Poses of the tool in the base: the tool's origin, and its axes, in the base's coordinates. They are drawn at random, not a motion.
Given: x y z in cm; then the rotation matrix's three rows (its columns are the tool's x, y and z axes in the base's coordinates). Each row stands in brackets.
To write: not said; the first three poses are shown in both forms.
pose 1, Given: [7.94 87.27 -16.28], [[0.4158 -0.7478 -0.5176], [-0.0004 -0.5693 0.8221], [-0.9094 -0.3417 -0.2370]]
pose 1, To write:
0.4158 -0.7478 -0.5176 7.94
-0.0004 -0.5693 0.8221 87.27
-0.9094 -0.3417 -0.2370 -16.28
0 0 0 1

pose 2, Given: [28.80 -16.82 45.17], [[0.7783 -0.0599 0.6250], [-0.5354 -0.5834 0.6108], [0.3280 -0.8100 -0.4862]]
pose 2, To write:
0.7783 -0.0599 0.6250 28.80
-0.5354 -0.5834 0.6108 -16.82
0.3280 -0.8100 -0.4862 45.17
0 0 0 1

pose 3, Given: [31.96 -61.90 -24.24], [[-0.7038 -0.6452 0.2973], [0.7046 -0.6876 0.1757], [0.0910 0.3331 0.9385]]
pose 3, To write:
-0.7038 -0.6452 0.2973 31.96
0.7046 -0.6876 0.1757 -61.90
0.0910 0.3331 0.9385 -24.24
0 0 0 1

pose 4, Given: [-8.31 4.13 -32.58], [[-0.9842 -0.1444 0.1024], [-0.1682 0.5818 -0.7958], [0.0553 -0.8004 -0.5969]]
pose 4, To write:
-0.9842 -0.1444 0.1024 -8.31
-0.1682 0.5818 -0.7958 4.13
0.0553 -0.8004 -0.5969 -32.58
0 0 0 1

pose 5, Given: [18.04 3.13 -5.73], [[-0.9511 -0.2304 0.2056], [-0.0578 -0.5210 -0.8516], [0.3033 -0.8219 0.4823]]
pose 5, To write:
-0.9511 -0.2304 0.2056 18.04
-0.0578 -0.5210 -0.8516 3.13
0.3033 -0.8219 0.4823 -5.73
0 0 0 1

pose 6, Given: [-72.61 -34.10 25.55], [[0.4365 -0.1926 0.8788], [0.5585 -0.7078 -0.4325], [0.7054 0.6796 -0.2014]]
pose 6, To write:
0.4365 -0.1926 0.8788 -72.61
0.5585 -0.7078 -0.4325 -34.10
0.7054 0.6796 -0.2014 25.55
0 0 0 1

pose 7, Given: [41.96 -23.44 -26.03], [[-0.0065 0.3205 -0.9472], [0.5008 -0.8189 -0.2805], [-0.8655 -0.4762 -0.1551]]
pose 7, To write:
-0.0065 0.3205 -0.9472 41.96
0.5008 -0.8189 -0.2805 -23.44
-0.8655 -0.4762 -0.1551 -26.03
0 0 0 1

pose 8, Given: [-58.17 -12.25 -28.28], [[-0.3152 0.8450 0.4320], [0.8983 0.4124 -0.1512], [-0.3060 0.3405 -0.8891]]
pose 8, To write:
-0.3152 0.8450 0.4320 -58.17
0.8983 0.4124 -0.1512 -12.25
-0.3060 0.3405 -0.8891 -28.28
0 0 0 1

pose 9, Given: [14.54 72.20 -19.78], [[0.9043 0.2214 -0.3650], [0.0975 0.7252 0.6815], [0.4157 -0.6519 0.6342]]
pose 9, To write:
0.9043 0.2214 -0.3650 14.54
0.0975 0.7252 0.6815 72.20
0.4157 -0.6519 0.6342 -19.78
0 0 0 1

